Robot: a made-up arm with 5 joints.
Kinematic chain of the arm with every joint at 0, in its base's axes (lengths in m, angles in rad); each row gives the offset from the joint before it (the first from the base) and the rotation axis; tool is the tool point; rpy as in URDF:
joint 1: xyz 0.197 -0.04 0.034 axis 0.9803 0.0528 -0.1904
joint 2: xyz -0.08 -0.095 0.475 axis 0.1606 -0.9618 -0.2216
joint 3: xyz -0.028 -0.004 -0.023 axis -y
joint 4: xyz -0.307 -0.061 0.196 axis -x
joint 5: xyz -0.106 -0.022 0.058 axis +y
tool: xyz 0.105 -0.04 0.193 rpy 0 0 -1.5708
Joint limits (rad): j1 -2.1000..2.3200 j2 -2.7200..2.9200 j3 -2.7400..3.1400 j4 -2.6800..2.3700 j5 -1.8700..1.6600
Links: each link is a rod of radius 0.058 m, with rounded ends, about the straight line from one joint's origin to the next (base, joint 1, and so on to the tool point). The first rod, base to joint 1, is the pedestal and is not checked.
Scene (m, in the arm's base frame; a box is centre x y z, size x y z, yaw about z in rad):
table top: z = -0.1
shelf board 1: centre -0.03 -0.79 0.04 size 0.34 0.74 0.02 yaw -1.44
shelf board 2: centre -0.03 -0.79 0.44 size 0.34 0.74 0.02 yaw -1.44
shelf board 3: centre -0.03 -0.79 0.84 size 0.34 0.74 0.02 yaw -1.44
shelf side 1: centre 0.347 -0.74 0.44 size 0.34 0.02 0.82 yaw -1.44
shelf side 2: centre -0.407 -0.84 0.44 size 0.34 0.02 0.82 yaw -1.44
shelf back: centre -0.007 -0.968 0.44 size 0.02 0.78 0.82 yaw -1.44
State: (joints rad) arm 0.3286 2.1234 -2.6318 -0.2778 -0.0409
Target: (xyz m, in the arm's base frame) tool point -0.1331 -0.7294 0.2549
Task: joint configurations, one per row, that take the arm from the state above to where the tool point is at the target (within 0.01 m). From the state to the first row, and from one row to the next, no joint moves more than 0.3 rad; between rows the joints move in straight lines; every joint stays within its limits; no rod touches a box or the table.
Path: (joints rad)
1: 0.2251 2.1595 -2.5821 -0.4052 0.2131
2: 0.1216 2.1957 -2.5324 -0.5325 0.4671
3: 0.0181 2.2318 -2.4827 -0.6599 0.7211
4: 0.1080 2.4129 -2.2276 -0.6693 0.6588
5: 0.1980 2.5941 -1.9726 -0.6787 0.5966
6: 0.2879 2.7752 -1.7175 -0.6881 0.5343
7: 0.4041 2.6681 -1.9196 -0.7120 0.4870
8: 0.5202 2.5610 -2.1217 -0.7360 0.4398
9: 0.6364 2.4539 -2.3238 -0.7599 0.3925

